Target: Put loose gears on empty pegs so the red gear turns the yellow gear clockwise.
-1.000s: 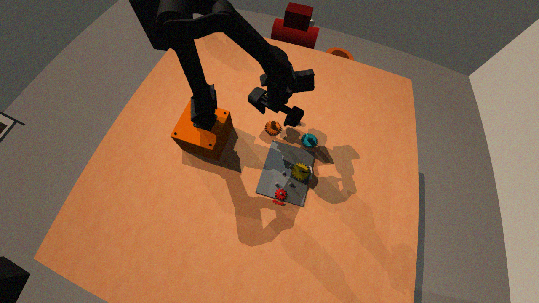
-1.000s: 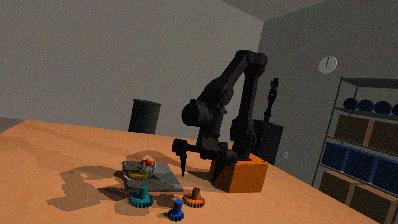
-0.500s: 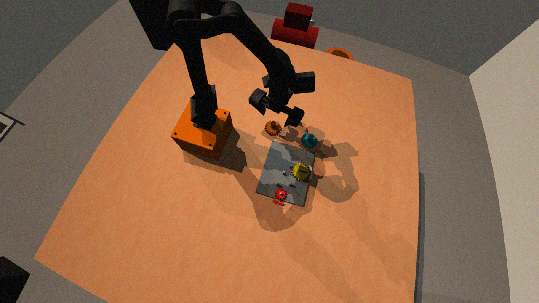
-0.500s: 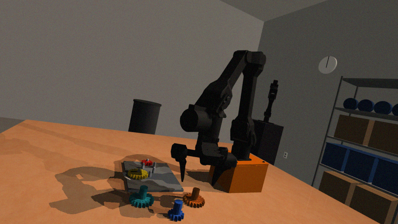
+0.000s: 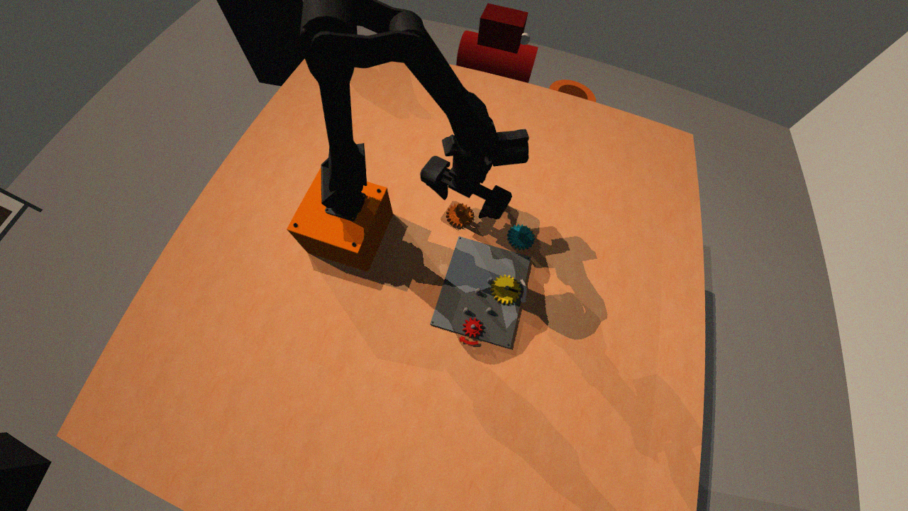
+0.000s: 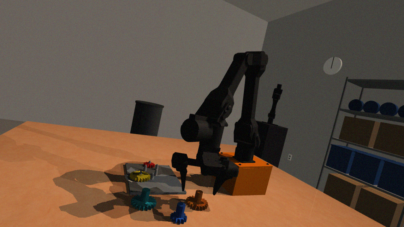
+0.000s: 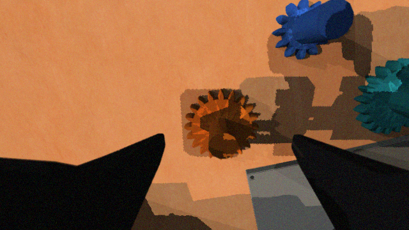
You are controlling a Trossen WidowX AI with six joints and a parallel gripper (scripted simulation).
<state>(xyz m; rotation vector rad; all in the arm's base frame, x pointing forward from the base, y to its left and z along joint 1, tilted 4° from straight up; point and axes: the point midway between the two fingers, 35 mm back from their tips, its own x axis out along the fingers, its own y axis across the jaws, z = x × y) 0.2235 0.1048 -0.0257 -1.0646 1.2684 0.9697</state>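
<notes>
Now: the orange gear 20 mm below my gripper tip. Round my gripper tip: teal gear 150 mm ahead, 20 mm below, 10 mm to the right; then blue gear 70 mm ahead, 60 mm to the left, 20 mm below; then grey board 160 mm to the right, 90 mm ahead, 30 mm below.
</notes>
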